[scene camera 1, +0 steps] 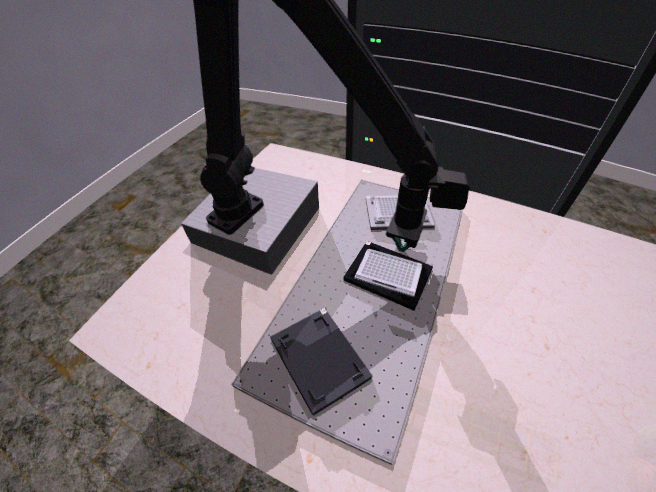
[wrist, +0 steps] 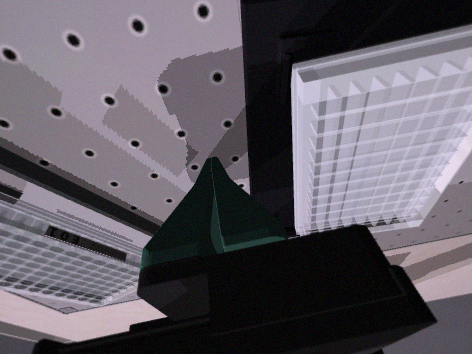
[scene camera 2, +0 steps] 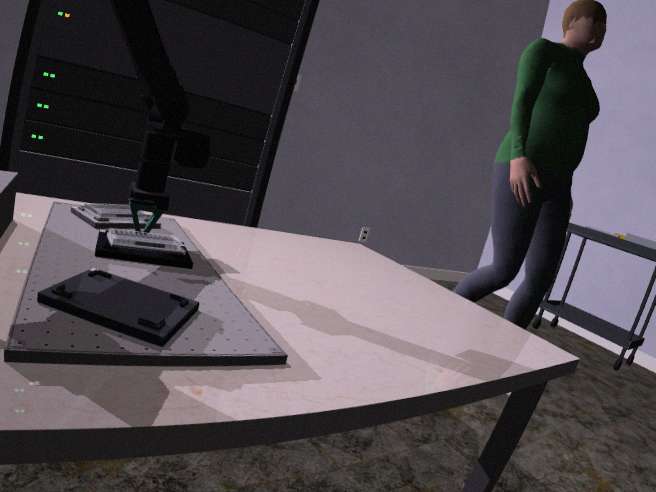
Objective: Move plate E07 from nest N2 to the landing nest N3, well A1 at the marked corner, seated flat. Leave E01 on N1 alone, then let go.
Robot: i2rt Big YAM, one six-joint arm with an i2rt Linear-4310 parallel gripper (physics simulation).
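Observation:
Plate E07 [scene camera 1: 389, 271] [scene camera 2: 145, 242] [wrist: 375, 150], whitish with a grid of wells, lies on the black nest N2 [scene camera 1: 414, 301] [scene camera 2: 143, 256] [wrist: 270, 125]; its label is not readable. The dark landing nest N3 [scene camera 1: 320, 360] [scene camera 2: 119, 304] is empty, with corner brackets and a white mark [scene camera 1: 323, 311] [scene camera 2: 94, 270] at one corner. Plate E01 [scene camera 1: 381, 203] [scene camera 2: 111, 212] [wrist: 60, 270] sits on the pale nest N1 [scene camera 1: 371, 222] [scene camera 2: 124, 225], partly behind the arm in scene camera 1. My gripper [scene camera 1: 403, 247] [scene camera 2: 143, 231] [wrist: 213, 165] is shut and empty, its green tips together above the board between N1 and N2.
The nests stand on a perforated grey board [scene camera 1: 365, 423] [scene camera 2: 233, 338] on the pinkish table [scene camera 1: 529, 296] [scene camera 2: 344, 370]. The arm's base is on a grey block [scene camera 1: 286, 201]. A dark cabinet [scene camera 1: 476, 158] stands behind. A person in green [scene camera 2: 556, 100] and a cart [scene camera 2: 593, 323] are beyond the table.

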